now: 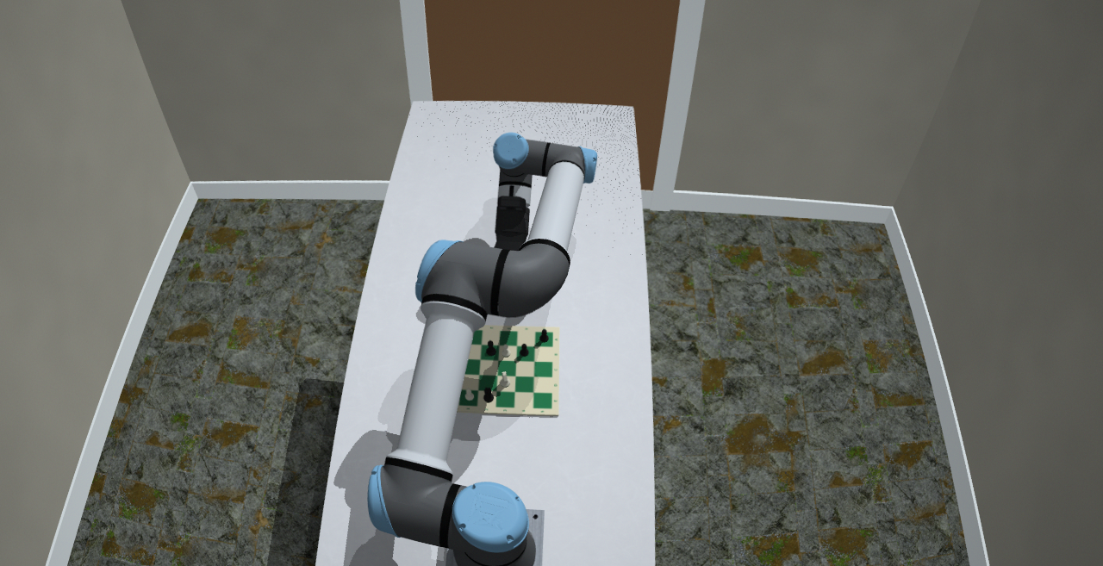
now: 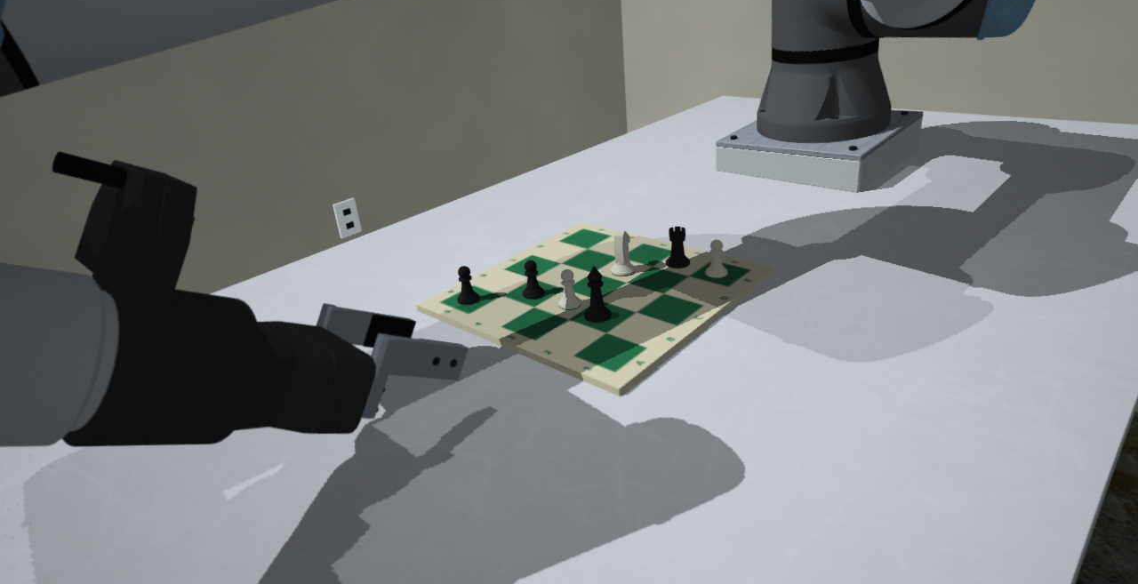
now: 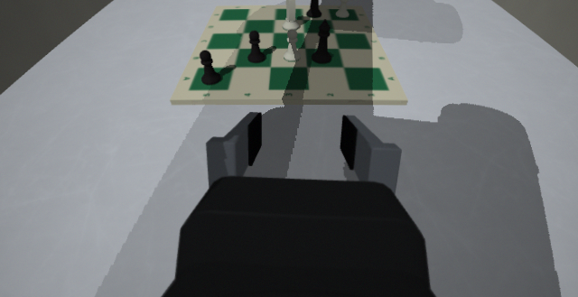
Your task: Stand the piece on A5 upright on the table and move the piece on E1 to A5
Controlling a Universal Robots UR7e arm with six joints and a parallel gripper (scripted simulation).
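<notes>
The chessboard lies 190 mm behind my hand, 40 mm to the right of it and 40 mm below it. Also, from my hand: white knight (230 mm behind, 40 mm to the right, 30 mm below).
</notes>
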